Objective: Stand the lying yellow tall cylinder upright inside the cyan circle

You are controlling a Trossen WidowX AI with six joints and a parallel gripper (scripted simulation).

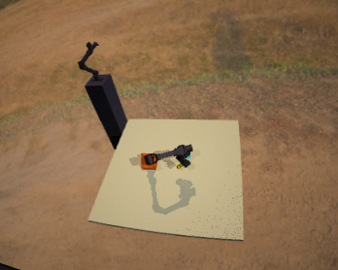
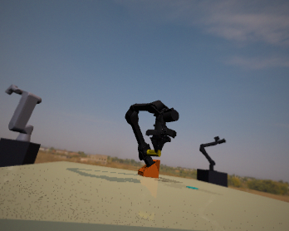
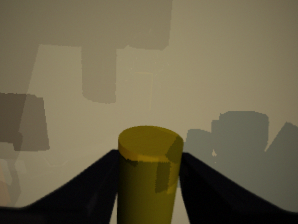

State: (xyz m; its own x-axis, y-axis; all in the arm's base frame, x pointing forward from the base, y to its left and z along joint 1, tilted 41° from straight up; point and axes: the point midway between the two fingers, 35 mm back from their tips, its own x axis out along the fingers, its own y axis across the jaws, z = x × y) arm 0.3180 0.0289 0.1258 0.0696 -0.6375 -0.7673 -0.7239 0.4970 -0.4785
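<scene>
Right now the cyan circle is 1 cm ahead of my gripper tip, 20 cm to the left of it and 14 cm below it. From my gripper tip the other things lie so: yellow cylinder (2 cm behind, 2 cm to the right).
</scene>
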